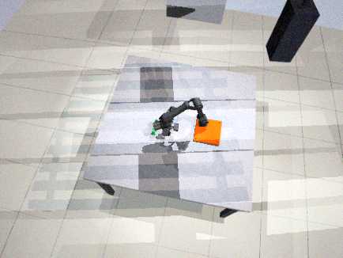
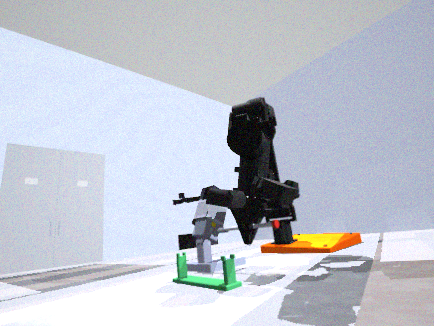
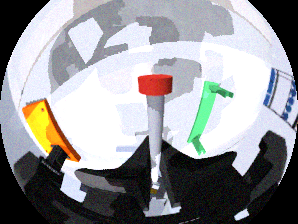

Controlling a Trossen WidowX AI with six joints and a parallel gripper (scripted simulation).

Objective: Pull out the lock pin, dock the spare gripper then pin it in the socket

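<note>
The grey mount lies 11 cm to the right of my gripper tip and 3 cm behind it. Also, from my gripper tip: green rack 10 cm ahead, 2 cm to the right, 2 cm below; spare gripper 11 cm to the right, 7 cm above, 3 cm behind.
</note>
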